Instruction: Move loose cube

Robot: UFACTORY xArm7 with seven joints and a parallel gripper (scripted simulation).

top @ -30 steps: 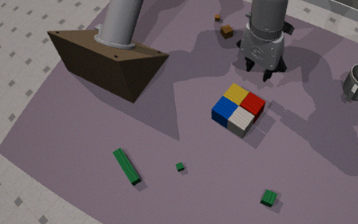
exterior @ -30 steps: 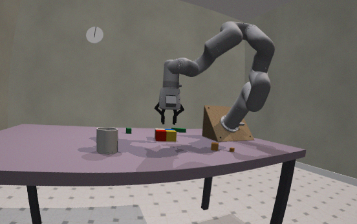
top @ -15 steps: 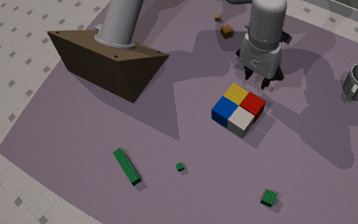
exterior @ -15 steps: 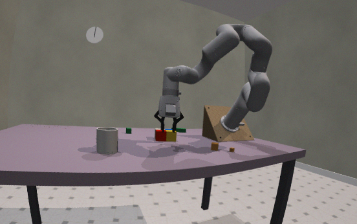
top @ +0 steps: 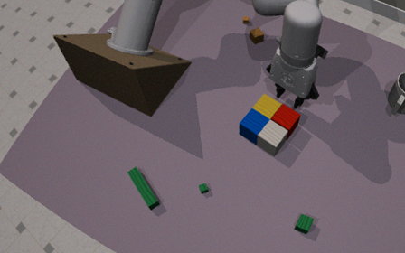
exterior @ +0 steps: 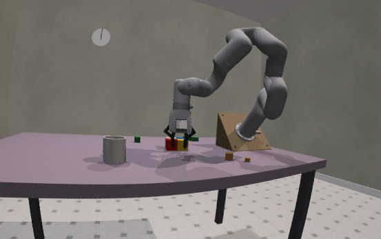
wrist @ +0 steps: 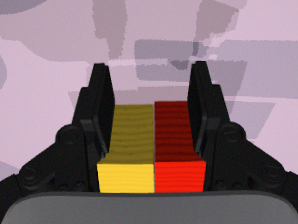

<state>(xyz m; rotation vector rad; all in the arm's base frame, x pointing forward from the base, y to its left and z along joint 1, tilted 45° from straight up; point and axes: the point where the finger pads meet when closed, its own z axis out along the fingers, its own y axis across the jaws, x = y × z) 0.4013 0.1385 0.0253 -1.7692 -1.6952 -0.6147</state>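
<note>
Now: hand 2 cm short of the red cube, 7 cm to the left of it and 1 cm above it. Round my hand: green bar: 16 cm behind, 38 cm to the right, 3 cm below; then white cube: 2 cm ahead, 12 cm to the right, 1 cm below.
</note>
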